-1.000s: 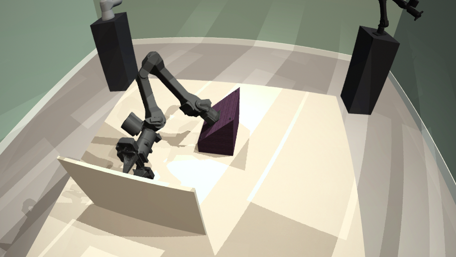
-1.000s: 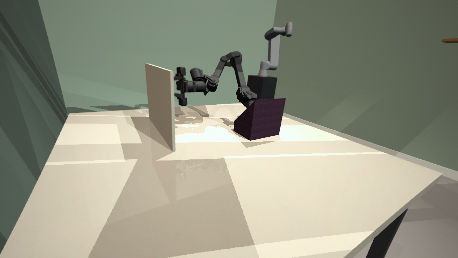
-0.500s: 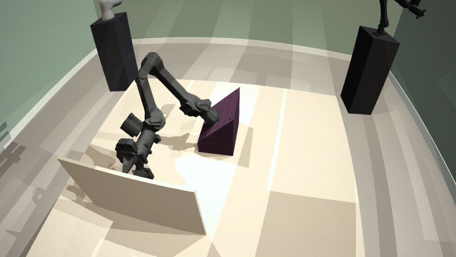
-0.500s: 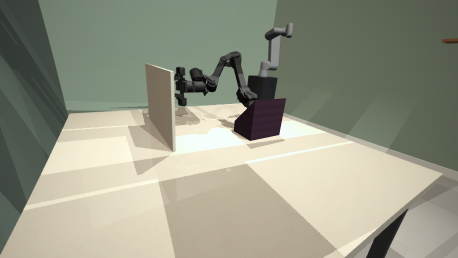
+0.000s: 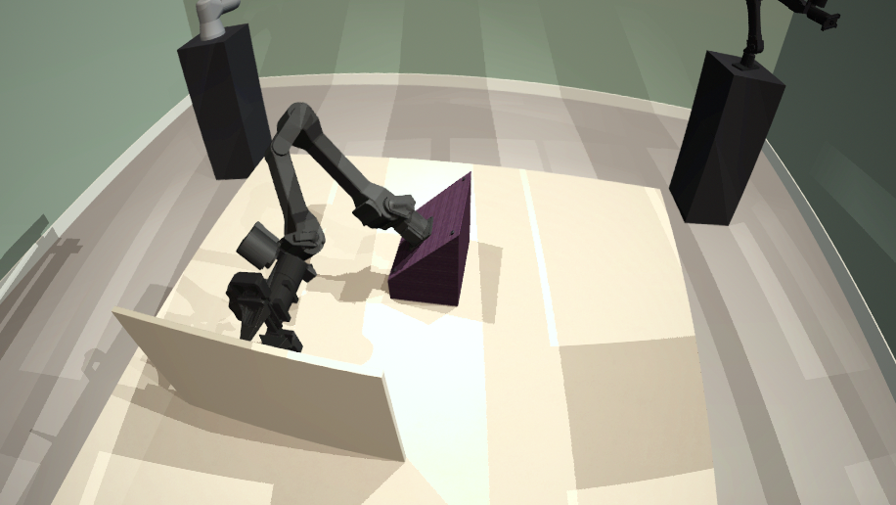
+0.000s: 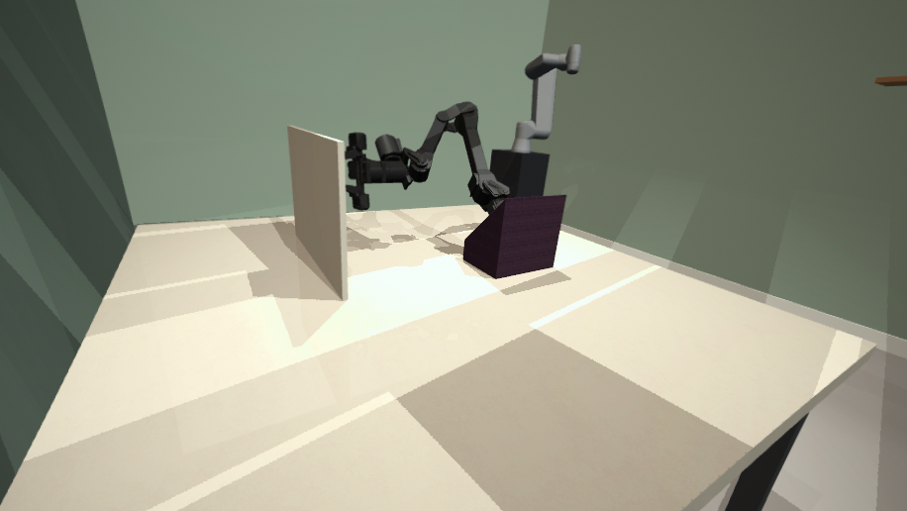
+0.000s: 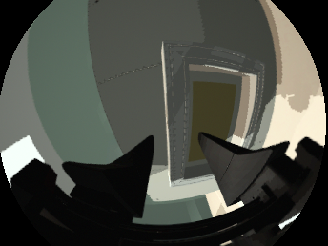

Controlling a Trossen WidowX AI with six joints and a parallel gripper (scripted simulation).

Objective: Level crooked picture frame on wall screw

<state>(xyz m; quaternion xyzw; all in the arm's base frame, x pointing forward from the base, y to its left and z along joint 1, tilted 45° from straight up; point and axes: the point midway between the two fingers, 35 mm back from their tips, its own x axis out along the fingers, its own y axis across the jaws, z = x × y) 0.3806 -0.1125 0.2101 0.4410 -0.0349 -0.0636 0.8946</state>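
My gripper tip is 1 cm short of the picture frame and 5 cm above it. Also, from my gripper tip: wall panel: 2 cm ahead, 7 cm below.
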